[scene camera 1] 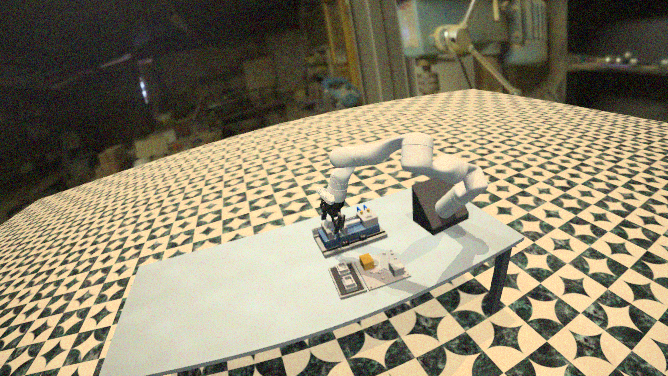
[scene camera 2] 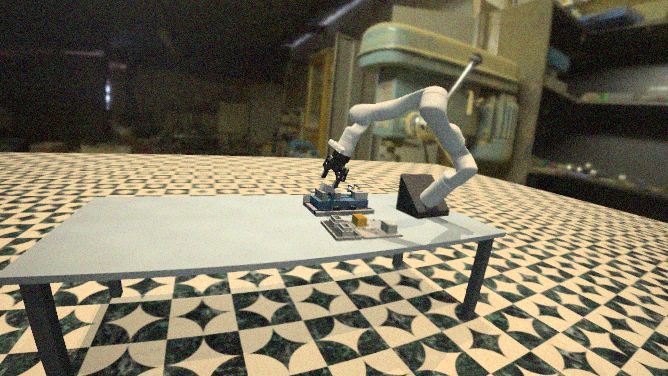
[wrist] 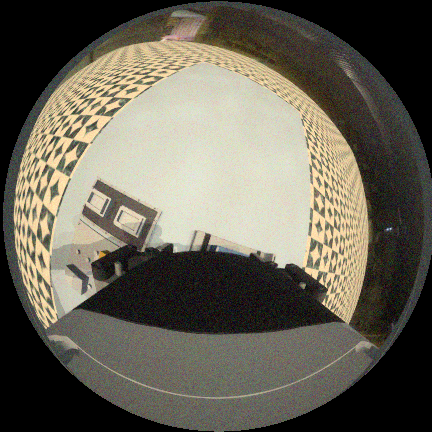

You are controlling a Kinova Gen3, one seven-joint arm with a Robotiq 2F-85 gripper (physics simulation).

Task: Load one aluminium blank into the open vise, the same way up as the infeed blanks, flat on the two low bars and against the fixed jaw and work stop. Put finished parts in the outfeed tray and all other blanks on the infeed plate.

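Where they show: gripper, fingertip midpoint: (scene camera 1: 328, 226) (scene camera 2: 328, 182); arm's base, link origin: (scene camera 1: 443, 209) (scene camera 2: 427, 199).
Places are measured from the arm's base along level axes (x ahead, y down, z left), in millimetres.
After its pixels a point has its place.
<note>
The blue vise (scene camera 1: 351, 232) {x 438, y 18, z -64 mm} (scene camera 2: 340, 203) {x 454, y 30, z -52 mm} (wrist: 225, 246) {x 571, y 57, z -78 mm} stands on its base plate mid-table. A light grey block (scene camera 1: 329, 226) (scene camera 2: 323, 191) sits at its left end. My gripper (scene camera 1: 333, 221) {x 537, y -74, z -11 mm} (scene camera 2: 338, 180) {x 537, y -74, z -11 mm} is open and empty, pointing down, low over that end of the vise. Whether the fingers touch the block I cannot tell. The pale infeed plate (scene camera 1: 384, 278) {x 404, y 64, z 236 mm} (scene camera 2: 373, 232) {x 415, y 69, z 220 mm} holds a grey aluminium blank (scene camera 1: 396, 267) {x 351, y 33, z 232 mm} (scene camera 2: 388, 227) {x 364, y 43, z 242 mm} (wrist: 76, 278) {x 359, y 33, z 200 mm} and a yellow block (scene camera 1: 366, 260) {x 438, y 33, z 137 mm} (scene camera 2: 358, 219) {x 453, y 38, z 152 mm}. The dark outfeed tray (scene camera 1: 337, 286) {x 578, y 66, z 200 mm} (scene camera 2: 329, 229) {x 582, y 66, z 180 mm} (wrist: 108, 219) {x 514, y 71, z 177 mm} holds two pale parts (scene camera 1: 348, 281) {x 535, y 51, z 206 mm} (wrist: 128, 220) {x 535, y 51, z 124 mm}.
The arm's dark wedge-shaped base (scene camera 1: 427, 210) {x 87, y -17, z -6 mm} (scene camera 2: 413, 194) {x 82, y -24, z -15 mm} stands at the right end of the table (scene camera 1: 223, 289) {x 1043, y 77, z 41 mm} (scene camera 2: 186, 233) {x 1097, y 78, z 160 mm}. The vise's far jaw block (scene camera 1: 368, 217) {x 345, y -17, z -90 mm} (scene camera 2: 358, 193) {x 359, y -13, z -71 mm} carries small blue tips. The tray and the plate lie just in front of the vise.
</note>
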